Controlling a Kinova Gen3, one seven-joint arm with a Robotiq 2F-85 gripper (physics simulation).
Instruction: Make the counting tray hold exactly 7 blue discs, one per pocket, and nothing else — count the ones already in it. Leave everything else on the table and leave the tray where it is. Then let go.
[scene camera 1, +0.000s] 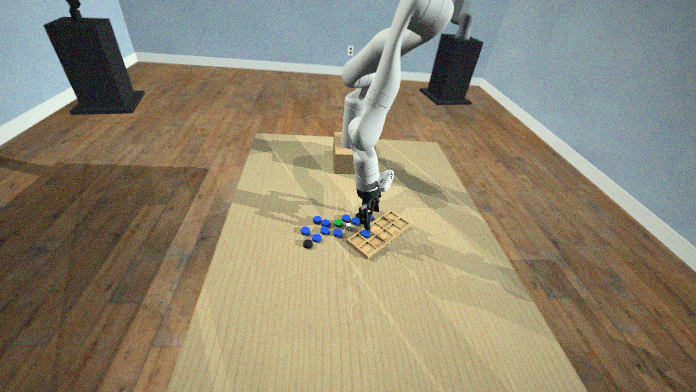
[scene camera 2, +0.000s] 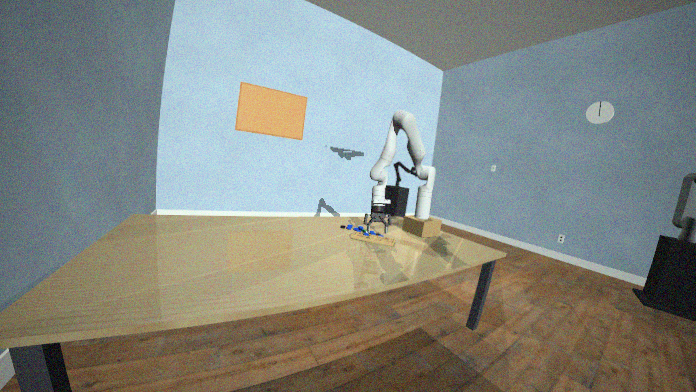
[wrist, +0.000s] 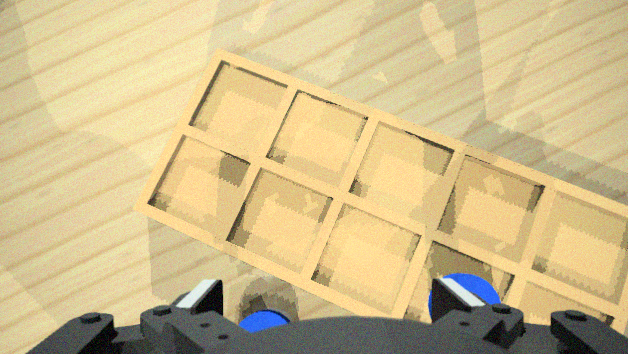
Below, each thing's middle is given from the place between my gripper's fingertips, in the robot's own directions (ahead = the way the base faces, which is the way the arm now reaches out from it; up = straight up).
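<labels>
My hand's 2 cm above the wooden counting tray (scene camera 1: 386, 228), and it's 1 cm to the right of the tray and 4 cm short of it.
</labels>
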